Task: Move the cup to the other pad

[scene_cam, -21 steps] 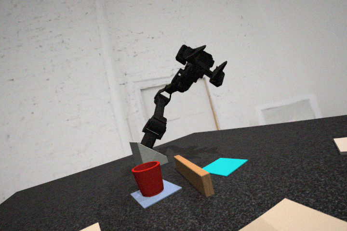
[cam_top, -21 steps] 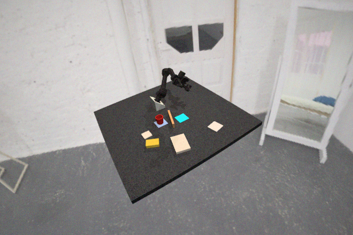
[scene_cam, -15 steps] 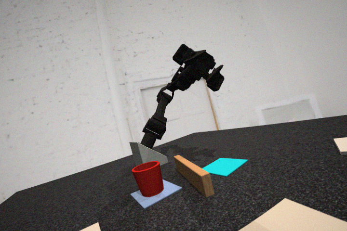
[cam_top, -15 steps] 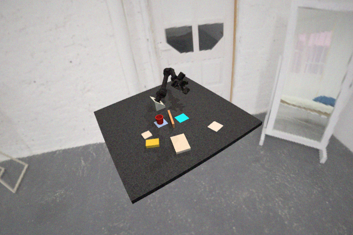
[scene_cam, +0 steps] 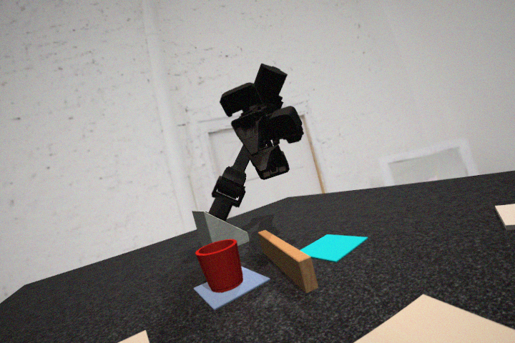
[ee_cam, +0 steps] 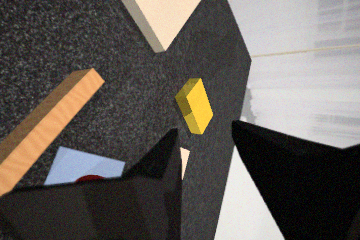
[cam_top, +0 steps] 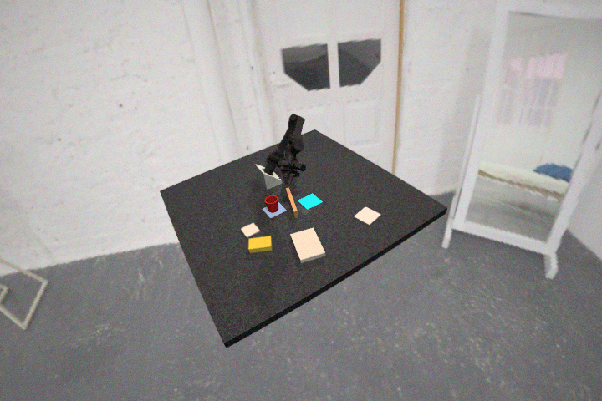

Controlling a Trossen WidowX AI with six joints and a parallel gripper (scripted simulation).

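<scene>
My gripper tip is 80 mm past the red cup, 80 mm to the left of it and 150 mm above it. From my gripper tip the other things lie so: wooden block (60 mm behind, 30 mm to the left, 180 mm below); cyan pad (40 mm behind, 130 mm to the left, 200 mm below); light blue pad (80 mm behind, 70 mm to the right, 200 mm below).
</scene>
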